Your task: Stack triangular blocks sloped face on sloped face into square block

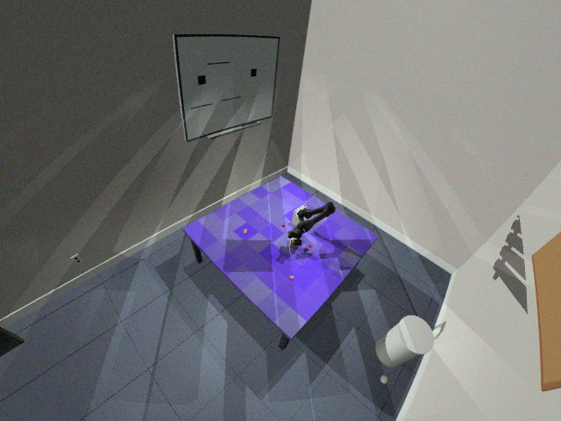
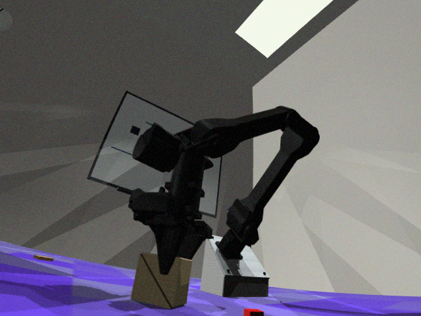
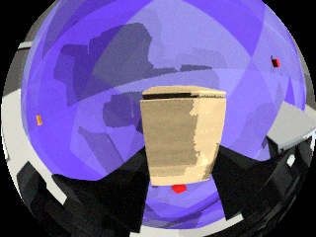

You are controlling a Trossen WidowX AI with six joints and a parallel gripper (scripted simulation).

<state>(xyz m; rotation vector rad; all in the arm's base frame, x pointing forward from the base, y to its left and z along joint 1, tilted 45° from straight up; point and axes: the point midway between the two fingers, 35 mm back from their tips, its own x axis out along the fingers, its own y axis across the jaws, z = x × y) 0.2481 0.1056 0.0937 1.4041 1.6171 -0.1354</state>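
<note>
My gripper tip is now 10 mm below the triangular block.
</note>
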